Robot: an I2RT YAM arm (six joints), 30 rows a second.
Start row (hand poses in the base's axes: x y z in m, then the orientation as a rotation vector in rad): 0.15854 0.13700 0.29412 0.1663 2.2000 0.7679
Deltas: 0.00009 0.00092 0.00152 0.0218 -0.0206 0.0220; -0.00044 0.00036 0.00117 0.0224 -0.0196 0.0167; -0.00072 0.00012 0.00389 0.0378 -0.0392 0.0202; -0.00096 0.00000 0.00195 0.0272 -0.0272 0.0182; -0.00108 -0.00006 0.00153 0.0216 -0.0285 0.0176; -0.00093 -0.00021 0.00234 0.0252 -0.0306 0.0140; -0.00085 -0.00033 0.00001 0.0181 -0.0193 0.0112; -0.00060 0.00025 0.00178 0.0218 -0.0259 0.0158; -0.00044 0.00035 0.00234 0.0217 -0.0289 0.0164; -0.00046 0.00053 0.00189 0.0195 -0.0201 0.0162; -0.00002 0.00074 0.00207 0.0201 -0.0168 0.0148; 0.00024 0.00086 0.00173 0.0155 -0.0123 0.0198; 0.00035 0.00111 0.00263 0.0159 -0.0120 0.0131; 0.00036 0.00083 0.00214 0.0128 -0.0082 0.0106; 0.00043 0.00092 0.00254 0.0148 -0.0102 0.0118; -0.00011 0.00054 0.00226 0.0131 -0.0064 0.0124; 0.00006 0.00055 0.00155 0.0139 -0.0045 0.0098
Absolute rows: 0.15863 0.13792 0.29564 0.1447 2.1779 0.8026; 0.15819 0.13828 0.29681 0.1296 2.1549 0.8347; 0.15747 0.13840 0.30070 0.1100 2.1077 0.8829; 0.15651 0.13840 0.30265 0.0926 2.0749 0.9191; 0.15543 0.13834 0.30418 0.0724 2.0428 0.9484; 0.15450 0.13813 0.30652 0.0568 2.0059 0.9783; 0.15365 0.13780 0.30653 0.0459 1.9818 1.0006; 0.15305 0.13805 0.30831 0.0292 1.9506 1.0281; 0.15261 0.13840 0.31065 0.0104 1.9165 1.0549; 0.15215 0.13893 0.31254 -0.0047 1.8911 1.0807; 0.15213 0.13967 0.31461 -0.0163 1.8678 1.1064; 0.15237 0.14053 0.31634 -0.0327 1.8517 1.1319; 0.15272 0.14164 0.31897 -0.0425 1.8342 1.1530; 0.15308 0.14247 0.32111 -0.0496 1.8213 1.1703; 0.15351 0.14339 0.32365 -0.0578 1.8055 1.1897; 0.15340 0.14393 0.32591 -0.0653 1.7940 1.2087; 0.15346 0.14448 0.32746 -0.0688 1.7831 1.2269
